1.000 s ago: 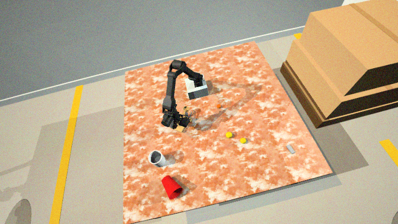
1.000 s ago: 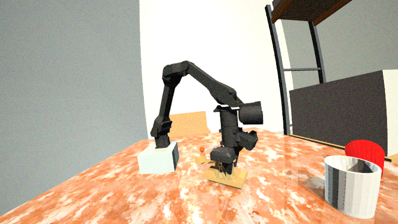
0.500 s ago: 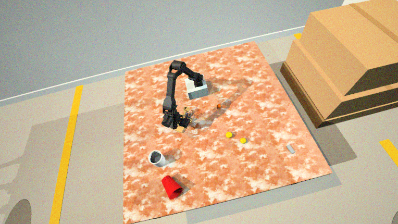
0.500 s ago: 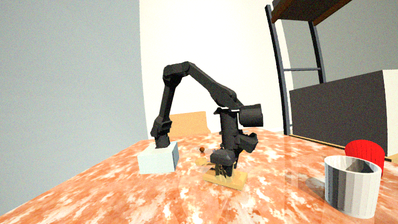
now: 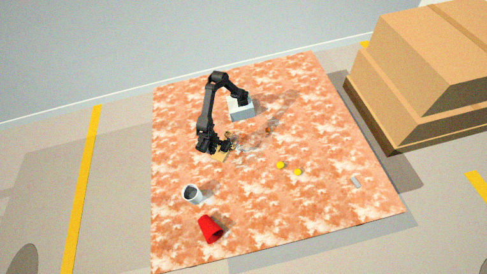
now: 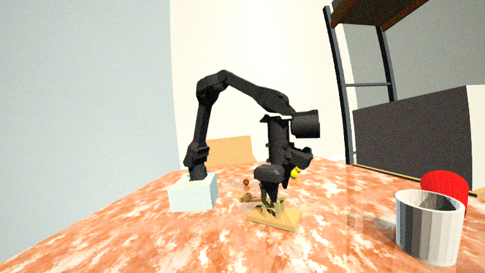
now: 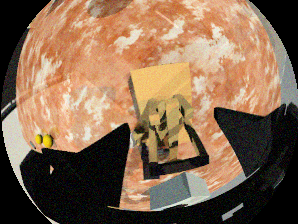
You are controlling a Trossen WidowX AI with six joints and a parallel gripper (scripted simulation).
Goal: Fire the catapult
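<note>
Now: the orange ball 32 cm to the left of my gripper tip, 10 cm behind it and 6 cm below it. From my gripper tip the other things lie so: white mug 24 cm ahead, 17 cm to the right, 5 cm below; then small grey block 70 cm to the left, 33 cm ahead, 7 cm below; then wooden catapult 5 cm to the left, 5 cm behind, 3 cm below.
</note>
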